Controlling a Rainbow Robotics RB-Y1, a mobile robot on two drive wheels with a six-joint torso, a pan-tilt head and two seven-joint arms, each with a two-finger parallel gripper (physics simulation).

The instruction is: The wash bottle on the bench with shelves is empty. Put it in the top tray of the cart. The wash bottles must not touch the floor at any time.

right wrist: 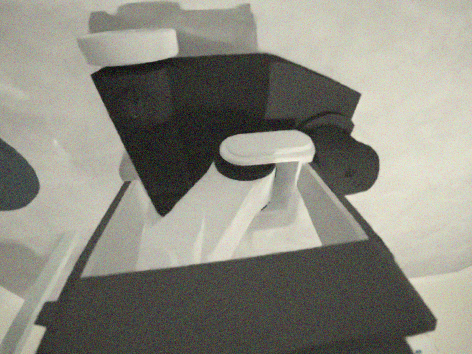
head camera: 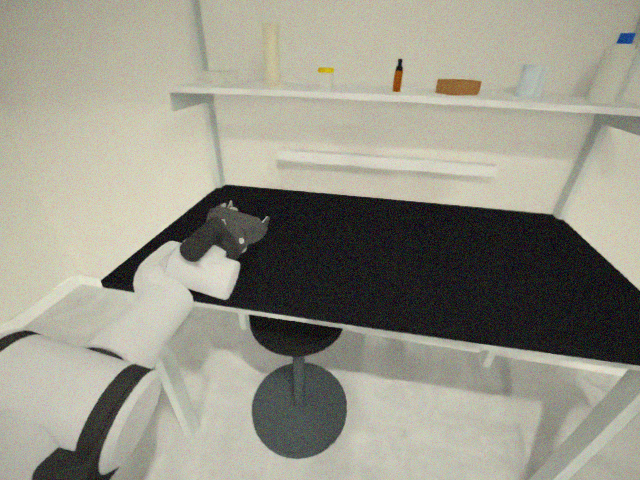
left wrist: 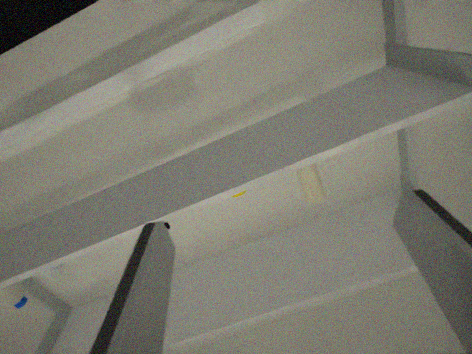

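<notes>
My left gripper is open and empty, over the left part of the black bench in the head view. A small pale tip shows just above the gripper. I cannot tell whether it belongs to the wash bottle or to a finger. The bottle's body does not show; the gripper may hide it. The left wrist view looks up past the fingers at the shelf's underside. My right gripper is open in front of the robot's own dark base, away from the bench. The cart does not show in these views.
The wall shelf holds a cream cylinder, a yellow-lidded jar, an amber bottle, a brown box, a pale blue beaker and a blue-capped white bottle. A stool stands under the bench.
</notes>
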